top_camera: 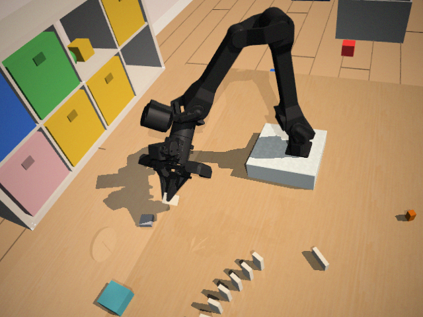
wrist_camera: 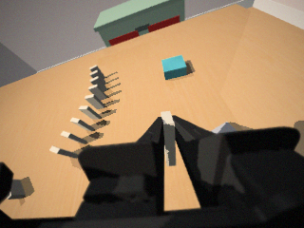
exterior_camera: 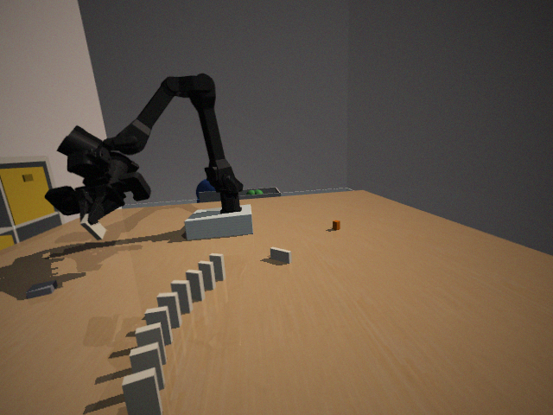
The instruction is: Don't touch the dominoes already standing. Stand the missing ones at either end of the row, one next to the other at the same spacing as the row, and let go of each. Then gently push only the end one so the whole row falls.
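Right now my gripper tip is 12 cm above the flat grey block, 9 cm to the left of it and 1 cm short of it. Also, from my gripper tip: teal cube (23 cm ahead, 11 cm below, 5 cm to the right); then orange cube (55 cm to the left, 19 cm behind, 11 cm below).
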